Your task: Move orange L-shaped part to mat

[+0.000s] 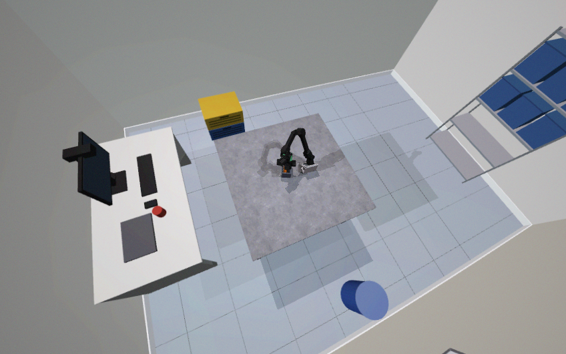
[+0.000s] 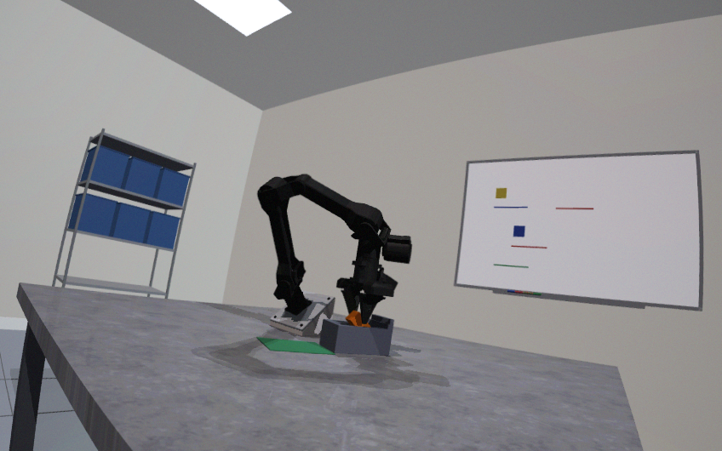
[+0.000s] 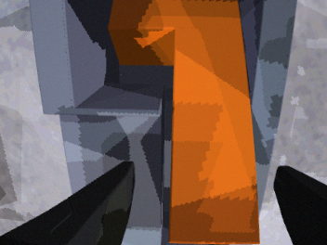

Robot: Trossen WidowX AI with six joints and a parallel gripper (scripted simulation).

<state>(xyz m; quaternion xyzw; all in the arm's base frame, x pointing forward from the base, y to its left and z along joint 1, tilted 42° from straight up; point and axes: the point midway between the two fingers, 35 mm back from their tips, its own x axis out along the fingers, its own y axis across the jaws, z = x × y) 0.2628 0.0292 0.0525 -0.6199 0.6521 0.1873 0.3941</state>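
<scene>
Now: the green mat 140 mm to the right of my gripper tip, 90 mm below it and 60 mm behind it. The rest, counted from my gripper tip: orange L-shaped part (40 mm to the left, 30 mm below).
</scene>
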